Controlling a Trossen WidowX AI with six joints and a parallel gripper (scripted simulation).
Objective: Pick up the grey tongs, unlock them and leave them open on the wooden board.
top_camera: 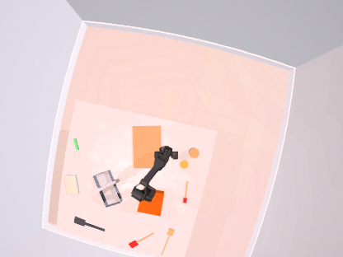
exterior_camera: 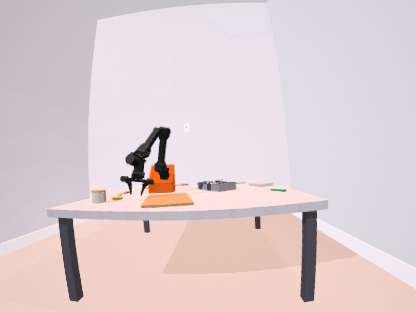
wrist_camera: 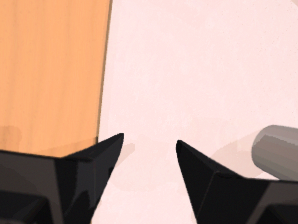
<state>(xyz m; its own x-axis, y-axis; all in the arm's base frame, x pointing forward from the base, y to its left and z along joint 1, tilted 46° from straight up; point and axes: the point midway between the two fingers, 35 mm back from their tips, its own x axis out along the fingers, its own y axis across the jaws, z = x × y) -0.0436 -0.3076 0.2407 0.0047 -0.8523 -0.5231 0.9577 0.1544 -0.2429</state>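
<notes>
The roasting tin is 470 mm to the left of my gripper tip and 420 mm ahead of it. From my gripper tip the other things lie so: red spatula 900 mm to the left, 30 mm ahead, 20 mm below; cream block 770 mm ahead, 560 mm to the left, 20 mm below; wooden board 180 mm ahead, 20 mm below, 10 mm to the left.
</notes>
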